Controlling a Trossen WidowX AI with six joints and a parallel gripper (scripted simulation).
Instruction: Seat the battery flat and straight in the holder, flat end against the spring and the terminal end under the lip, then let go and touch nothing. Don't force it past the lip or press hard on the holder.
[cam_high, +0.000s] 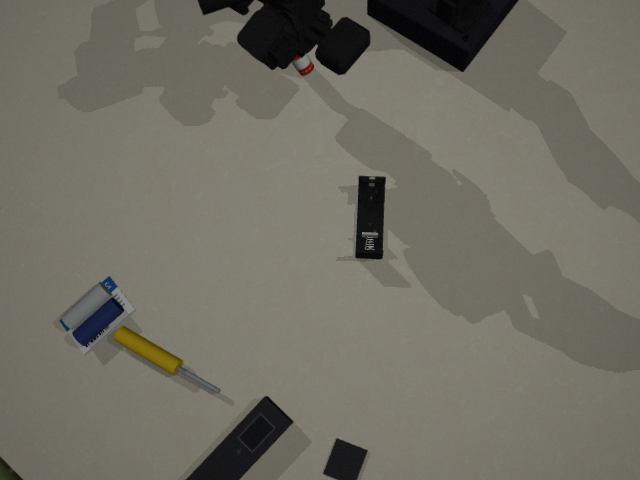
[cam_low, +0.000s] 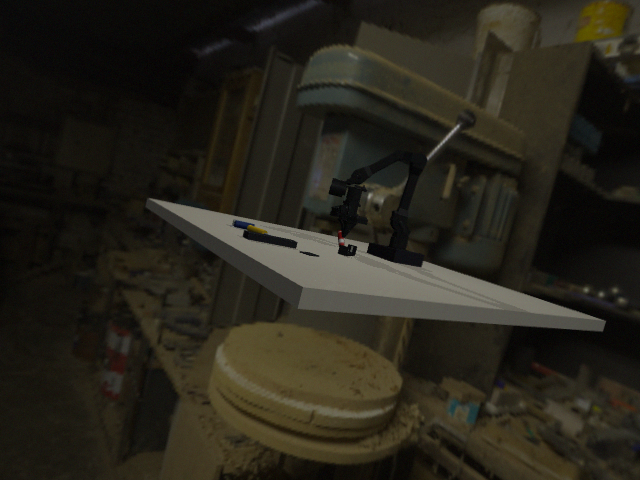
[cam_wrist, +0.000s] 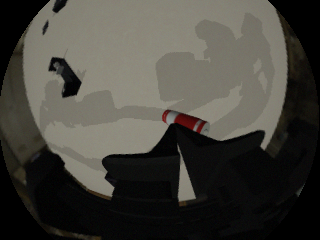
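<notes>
My gripper tip is now 2 cm to the left of the red-and-white battery and 1 cm above it. Round my gripper tip: yellow-handled screwdriver: 41 cm ahead, 17 cm to the left, 3 cm below; small black block: 34 cm ahead, 40 cm to the left, 4 cm below; long black slab: 43 cm ahead, 30 cm to the left, 3 cm below.
</notes>
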